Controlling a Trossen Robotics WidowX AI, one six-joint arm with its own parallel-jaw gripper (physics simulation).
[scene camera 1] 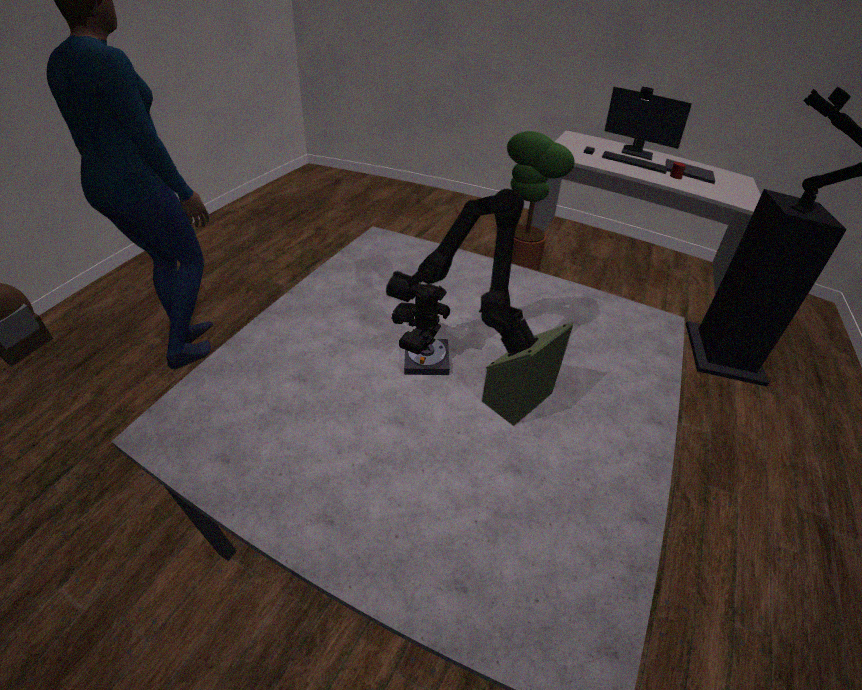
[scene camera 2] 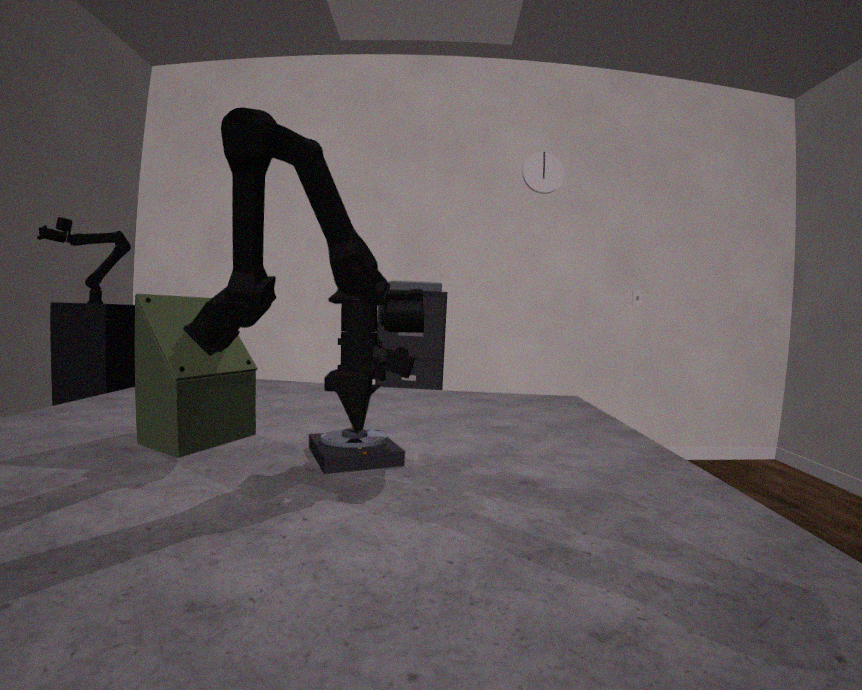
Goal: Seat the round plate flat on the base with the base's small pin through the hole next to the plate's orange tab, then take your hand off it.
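Frame: origin at the arm's base, x ahead, y left, z up, level; millimetres.
Seen in the pictures: gripper, fingertip midpoint: [scene camera 1: 424,348] [scene camera 2: 358,430]; arm's base, origin of the base link: [scene camera 1: 523,347] [scene camera 2: 207,335].
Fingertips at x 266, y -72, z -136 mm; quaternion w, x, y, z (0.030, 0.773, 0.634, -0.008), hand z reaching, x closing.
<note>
Offsets run from my fingertips to a thing's top centre. Level surfaces: height alone.
The square dark base @(dy -2, dx -6, dz -1 mm) [scene camera 1: 444,369] [scene camera 2: 359,462] lies on the table. The round pale plate @(dy -1, dx -6, dz +4 mm) [scene camera 1: 435,357] [scene camera 2: 381,438] is on top of it and looks about level, but whether it sits fully down is too small to tell. Its orange tab @(dy +45, dx -7, dz +4 mm) [scene camera 1: 422,359] [scene camera 2: 364,452] is at the side facing both cameras. The small pin and the hole beside the tab cannot be made out. My gripper [scene camera 1: 425,348] [scene camera 2: 357,430] points straight down at the plate's middle. Its fingers are close together on the dark raised centre, and the fingertips are partly hidden.
The arm stands on a green wedge-shaped mount [scene camera 1: 529,377] [scene camera 2: 215,407] beside the base, on the grey table @(dz -43 mm) [scene camera 1: 359,489] [scene camera 2: 467,561]. A person [scene camera 1: 115,129] stands by the table's far left edge. A plant [scene camera 1: 530,161], a desk [scene camera 1: 726,190] and a black pedestal [scene camera 1: 762,280] stand beyond the table.
</note>
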